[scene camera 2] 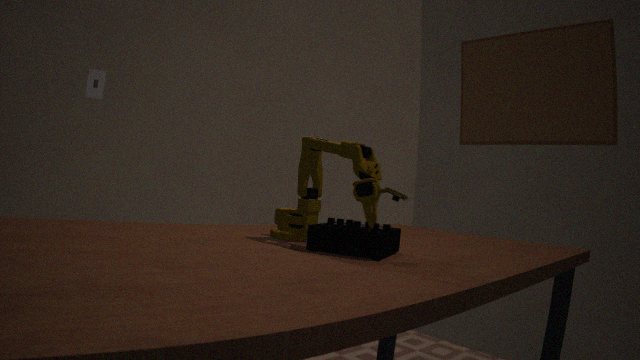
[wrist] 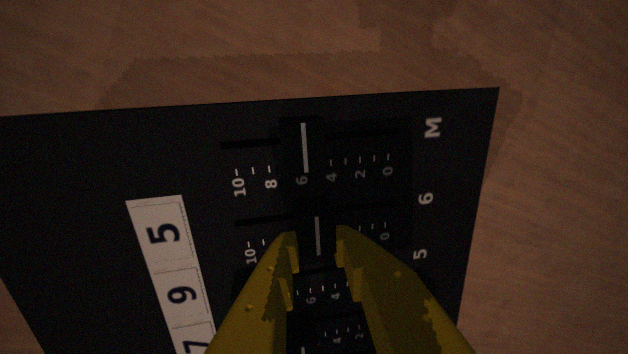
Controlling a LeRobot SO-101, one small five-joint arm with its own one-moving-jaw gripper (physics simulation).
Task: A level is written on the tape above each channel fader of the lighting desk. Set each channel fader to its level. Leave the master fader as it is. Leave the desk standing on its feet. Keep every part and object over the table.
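Where they show: hand, its tool point: [scene camera 2: 373, 226] [wrist: 297, 245]; arm's base, origin of its link: [scene camera 2: 297, 239].
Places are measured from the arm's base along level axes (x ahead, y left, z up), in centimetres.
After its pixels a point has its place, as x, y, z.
The black lighting desk [scene camera 2: 350, 242] {23.4, -4.7, 3.0} [wrist: 75, 165] {23.0, 8.2, 5.5} stands flat on the table. In the wrist view its tape [wrist: 172, 250] {21.3, 5.6, 5.6} reads 5, 9 and 7 from channel 6 downward; the 7 is cut off. My gripper [scene camera 2: 371, 225] [wrist: 316, 231] {22.7, 2.2, 6.1} is shut on the channel 6 fader cap [wrist: 317, 242] {23.4, 2.0, 6.8}, one jaw on each side. Its white line is near mid-scale, around 5; the nearby marks are partly hidden by the jaws. The master fader cap [wrist: 304, 147] {25.6, 3.3, 6.8} has its line near 6. The channel 5 cap is dark and mostly hidden behind the left jaw, toward the 10 end.
The wooden table [scene camera 2: 175, 280] {32.0, -43.9, 0.0} [wrist: 555, 210] {26.6, -16.3, 0.0} surrounds the desk. The arm's yellow base [scene camera 2: 292, 225] {-0.9, -1.2, 3.4} stands behind and left of the desk in the scene view. Several fader caps stick up along the desk top. The table's edge [scene camera 2: 450, 302] {52.7, -12.2, -1.3} runs across the front and right.
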